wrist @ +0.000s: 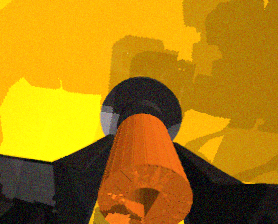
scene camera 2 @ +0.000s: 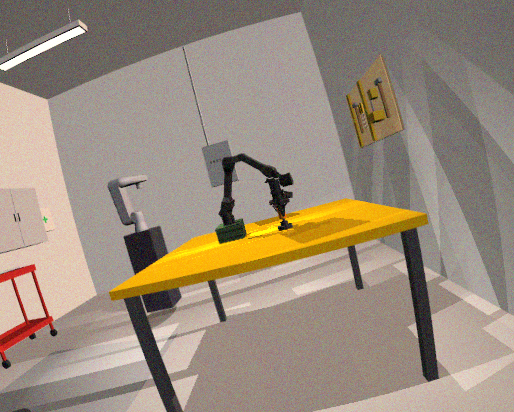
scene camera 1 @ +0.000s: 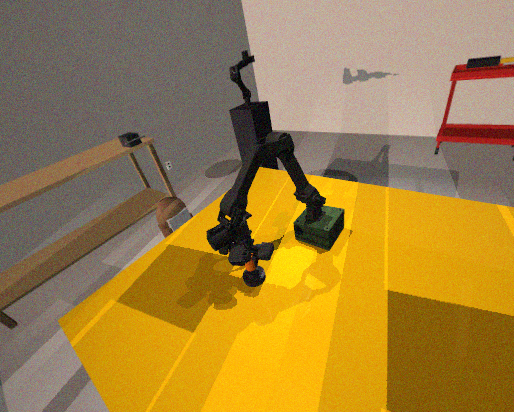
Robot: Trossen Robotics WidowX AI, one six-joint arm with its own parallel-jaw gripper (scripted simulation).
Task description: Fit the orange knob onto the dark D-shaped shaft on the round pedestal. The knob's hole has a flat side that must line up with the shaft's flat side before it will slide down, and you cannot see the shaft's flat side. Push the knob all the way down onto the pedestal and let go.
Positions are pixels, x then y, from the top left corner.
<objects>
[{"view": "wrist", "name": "gripper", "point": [142, 144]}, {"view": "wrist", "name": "pedestal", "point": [136, 95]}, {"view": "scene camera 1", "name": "gripper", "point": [250, 265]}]
</objects>
